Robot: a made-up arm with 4 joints.
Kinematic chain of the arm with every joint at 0, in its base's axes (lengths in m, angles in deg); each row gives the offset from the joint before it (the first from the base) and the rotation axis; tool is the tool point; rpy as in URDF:
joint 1: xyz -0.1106 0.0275 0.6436 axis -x
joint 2: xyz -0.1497 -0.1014 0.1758 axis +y
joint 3: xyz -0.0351 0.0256 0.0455 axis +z
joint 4: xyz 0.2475 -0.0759 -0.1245 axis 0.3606 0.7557 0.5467
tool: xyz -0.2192 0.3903 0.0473 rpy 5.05 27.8 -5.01
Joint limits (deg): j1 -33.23..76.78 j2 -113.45..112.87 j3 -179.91..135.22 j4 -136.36..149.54
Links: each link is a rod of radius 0.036 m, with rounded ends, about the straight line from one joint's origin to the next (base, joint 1, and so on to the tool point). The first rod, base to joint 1, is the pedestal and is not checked.
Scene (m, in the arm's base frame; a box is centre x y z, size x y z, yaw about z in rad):
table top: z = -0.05
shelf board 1: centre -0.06 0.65 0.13 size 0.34 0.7 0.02 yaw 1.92
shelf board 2: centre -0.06 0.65 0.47 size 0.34 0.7 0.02 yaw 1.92
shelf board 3: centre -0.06 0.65 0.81 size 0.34 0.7 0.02 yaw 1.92
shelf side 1: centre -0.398 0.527 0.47 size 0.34 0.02 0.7 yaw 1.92
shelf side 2: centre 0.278 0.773 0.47 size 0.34 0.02 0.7 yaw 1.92
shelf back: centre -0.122 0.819 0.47 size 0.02 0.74 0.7 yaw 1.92
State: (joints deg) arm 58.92 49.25 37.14 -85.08
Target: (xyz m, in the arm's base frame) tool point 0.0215 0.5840 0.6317
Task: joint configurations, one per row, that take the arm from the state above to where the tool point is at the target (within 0.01 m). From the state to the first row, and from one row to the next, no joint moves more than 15 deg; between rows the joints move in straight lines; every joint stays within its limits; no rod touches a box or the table.
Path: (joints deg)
1: 45.98 44.83 33.75 -92.57
2: 33.04 40.40 30.35 -100.06
3: 20.09 35.98 26.96 -107.55
4: 7.15 31.55 23.57 -115.04
5: -5.79 27.13 20.17 -122.53
6: 1.87 12.93 33.28 -127.14
7: 9.54 -1.26 46.39 -131.75
8: 17.20 -15.46 59.49 -136.36

